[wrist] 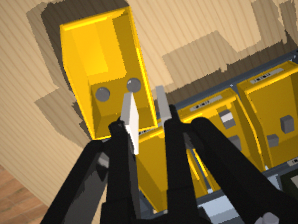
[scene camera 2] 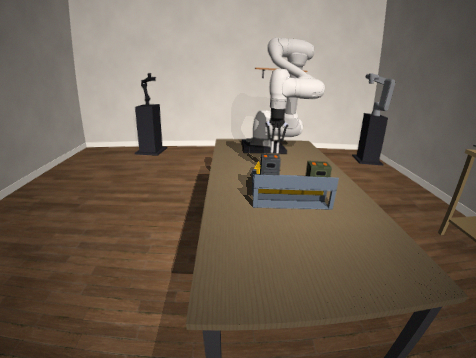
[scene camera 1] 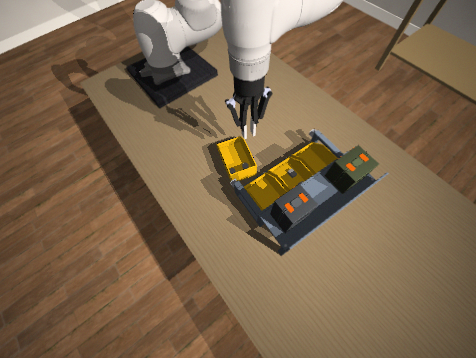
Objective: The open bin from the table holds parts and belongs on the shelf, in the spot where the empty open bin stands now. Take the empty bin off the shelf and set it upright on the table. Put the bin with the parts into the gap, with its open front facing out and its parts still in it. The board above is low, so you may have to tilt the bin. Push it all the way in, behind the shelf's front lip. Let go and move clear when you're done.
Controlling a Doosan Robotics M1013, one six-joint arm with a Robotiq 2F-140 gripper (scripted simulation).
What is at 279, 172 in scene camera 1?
A yellow bin.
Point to a yellow bin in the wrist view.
At 151, 159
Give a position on a yellow bin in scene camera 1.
At 264, 190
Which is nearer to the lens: the green box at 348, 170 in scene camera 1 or the yellow bin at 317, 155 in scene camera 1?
The green box.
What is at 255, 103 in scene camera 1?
My gripper.
